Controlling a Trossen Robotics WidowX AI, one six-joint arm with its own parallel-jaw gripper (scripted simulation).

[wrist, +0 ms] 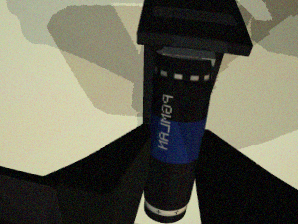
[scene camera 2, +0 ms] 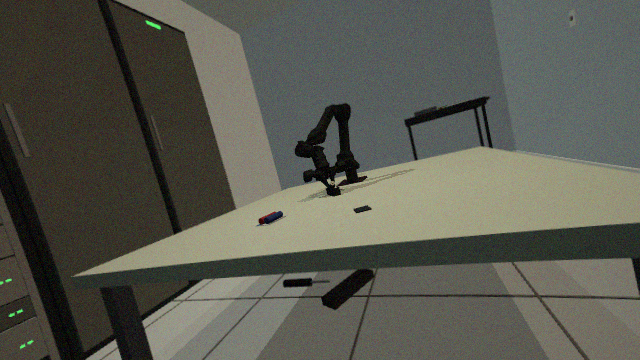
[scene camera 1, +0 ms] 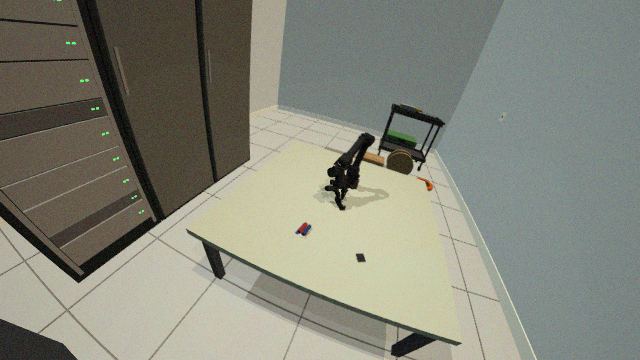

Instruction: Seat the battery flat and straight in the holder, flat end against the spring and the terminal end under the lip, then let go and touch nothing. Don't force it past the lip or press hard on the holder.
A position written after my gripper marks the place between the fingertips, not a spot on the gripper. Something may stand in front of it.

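In scene camera 2 I see my gripper (scene camera 2: 332, 188). The wrist view also shows my gripper (wrist: 174, 137).
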